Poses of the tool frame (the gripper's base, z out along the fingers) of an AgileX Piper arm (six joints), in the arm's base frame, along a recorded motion.
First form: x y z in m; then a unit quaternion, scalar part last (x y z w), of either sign.
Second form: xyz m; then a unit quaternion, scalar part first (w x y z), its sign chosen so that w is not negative. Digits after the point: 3 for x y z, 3 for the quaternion.
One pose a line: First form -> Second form
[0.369 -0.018 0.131 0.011 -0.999 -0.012 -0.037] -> [0.369 -0.018 0.131 0.037 -0.011 0.999 0.012]
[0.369 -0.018 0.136 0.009 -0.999 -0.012 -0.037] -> [0.369 -0.018 0.136 0.037 -0.009 0.999 0.012]
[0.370 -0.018 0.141 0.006 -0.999 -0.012 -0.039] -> [0.370 -0.018 0.141 0.039 -0.006 0.999 0.012]
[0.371 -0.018 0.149 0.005 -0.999 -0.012 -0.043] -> [0.371 -0.018 0.149 0.043 -0.005 0.999 0.012]
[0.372 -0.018 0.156 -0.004 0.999 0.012 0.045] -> [0.372 -0.018 0.156 0.045 -0.004 0.999 0.012]
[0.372 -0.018 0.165 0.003 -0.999 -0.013 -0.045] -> [0.372 -0.018 0.165 0.045 -0.003 0.999 0.013]
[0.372 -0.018 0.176 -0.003 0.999 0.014 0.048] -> [0.372 -0.018 0.176 0.048 -0.003 0.999 0.014]
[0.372 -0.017 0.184 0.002 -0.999 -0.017 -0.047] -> [0.372 -0.017 0.184 0.047 -0.002 0.999 0.017]
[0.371 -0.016 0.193 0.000 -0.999 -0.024 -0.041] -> [0.371 -0.016 0.193 0.041 0.000 0.999 0.024]
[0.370 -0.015 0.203 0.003 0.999 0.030 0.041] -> [0.370 -0.015 0.203 0.041 0.003 0.999 0.030]
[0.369 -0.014 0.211 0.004 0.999 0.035 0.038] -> [0.369 -0.014 0.211 0.038 0.004 0.999 0.035]
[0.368 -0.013 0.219 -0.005 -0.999 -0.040 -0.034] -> [0.368 -0.013 0.219 0.034 0.005 0.999 0.040]
